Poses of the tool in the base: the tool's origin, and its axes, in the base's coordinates. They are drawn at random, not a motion.
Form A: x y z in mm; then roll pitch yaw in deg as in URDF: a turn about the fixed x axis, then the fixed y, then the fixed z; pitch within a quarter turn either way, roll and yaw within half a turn.
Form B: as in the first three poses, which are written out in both.
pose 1, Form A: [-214.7 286.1 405.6 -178.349 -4.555 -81.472]
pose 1, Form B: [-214.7 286.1 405.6], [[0.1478 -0.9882 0.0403], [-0.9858 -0.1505 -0.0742], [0.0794 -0.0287 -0.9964]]
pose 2, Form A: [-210.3 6.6 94.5 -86.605 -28.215 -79.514]
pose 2, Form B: [-210.3 6.6 94.5], [[0.1604 0.1441 0.9765], [-0.8665 -0.4533 0.2092], [0.4728 -0.8796 0.0522]]
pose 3, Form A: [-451.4 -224.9 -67.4 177.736 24.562 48.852]
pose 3, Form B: [-451.4 -224.9 -67.4], [[0.5985 0.7632 -0.2436], [0.6849 -0.6451 -0.3388], [-0.4157 0.0359 -0.9088]]
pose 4, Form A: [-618.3 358.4 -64.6 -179.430 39.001 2.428]
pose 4, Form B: [-618.3 358.4 -64.6], [[0.7764 0.0361 -0.6292], [0.0329 -0.9993 -0.0167], [-0.6293 -0.0077 -0.7771]]
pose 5, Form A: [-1.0 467.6 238.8 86.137 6.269 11.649]
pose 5, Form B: [-1.0 467.6 238.8], [[0.9735 0.0931 0.2087], [0.2007 0.0880 -0.9757], [-0.1092 0.9918 0.0670]]
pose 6, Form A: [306.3 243.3 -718.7 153.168 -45.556 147.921]
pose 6, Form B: [306.3 243.3 -718.7], [[-0.5933 0.7470 -0.3001], [0.3719 0.5849 0.7208], [0.7139 0.3161 -0.6248]]
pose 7, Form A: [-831.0 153.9 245.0 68.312 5.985 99.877]
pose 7, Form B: [-831.0 153.9 245.0], [[-0.1706 -0.3807 0.9088], [0.9798 0.0321 0.1974], [-0.1043 0.9241 0.3675]]
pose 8, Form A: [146.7 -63.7 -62.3 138.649 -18.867 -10.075]
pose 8, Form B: [146.7 -63.7 -62.3], [[0.9317 -0.3417 0.1234], [-0.1655 -0.7017 -0.6929], [0.3234 0.6252 -0.7103]]
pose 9, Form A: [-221.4 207.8 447.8 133.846 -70.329 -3.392]
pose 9, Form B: [-221.4 207.8 447.8], [[0.3360 -0.7189 0.6085], [-0.0199 -0.6513 -0.7585], [0.9416 0.2428 -0.2332]]
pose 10, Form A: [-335.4 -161.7 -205.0 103.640 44.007 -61.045]
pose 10, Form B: [-335.4 -161.7 -205.0], [[0.3482 0.1205 -0.9296], [-0.6293 -0.7049 -0.3271], [-0.6947 0.6990 -0.1696]]
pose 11, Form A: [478.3 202.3 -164.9 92.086 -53.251 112.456]
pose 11, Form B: [478.3 202.3 -164.9], [[-0.2285 0.3395 0.9124], [0.5529 -0.7261 0.4087], [0.8013 0.5979 -0.0218]]
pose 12, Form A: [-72.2 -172.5 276.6 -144.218 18.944 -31.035]
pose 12, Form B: [-72.2 -172.5 276.6], [[0.8104 -0.5809 0.0758], [-0.4876 -0.5973 0.6368], [-0.3246 -0.5530 -0.7673]]
